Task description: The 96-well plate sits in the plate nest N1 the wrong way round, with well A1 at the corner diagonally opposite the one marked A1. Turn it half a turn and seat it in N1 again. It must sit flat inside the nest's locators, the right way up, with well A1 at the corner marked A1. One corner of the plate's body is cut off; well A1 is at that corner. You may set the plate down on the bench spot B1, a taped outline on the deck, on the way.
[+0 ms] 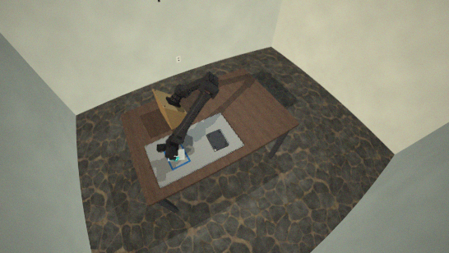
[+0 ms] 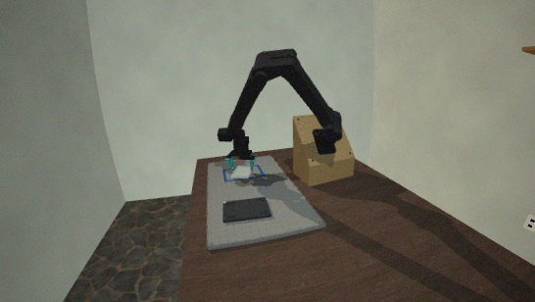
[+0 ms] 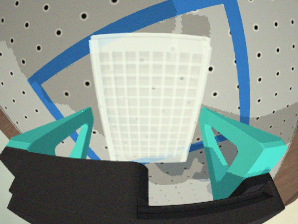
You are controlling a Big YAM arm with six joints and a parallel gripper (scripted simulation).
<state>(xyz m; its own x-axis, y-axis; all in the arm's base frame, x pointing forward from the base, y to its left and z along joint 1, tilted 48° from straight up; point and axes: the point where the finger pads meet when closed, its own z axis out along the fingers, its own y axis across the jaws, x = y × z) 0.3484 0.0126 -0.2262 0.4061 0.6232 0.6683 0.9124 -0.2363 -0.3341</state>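
Right now my hand is 10 mm above the white 96-well plate. The rest, counted from my hand: A1 mark: 270 mm to the left, 120 mm ahead, 10 mm below; then dark plate nest N1: 330 mm to the left, 50 mm ahead, 10 mm below.
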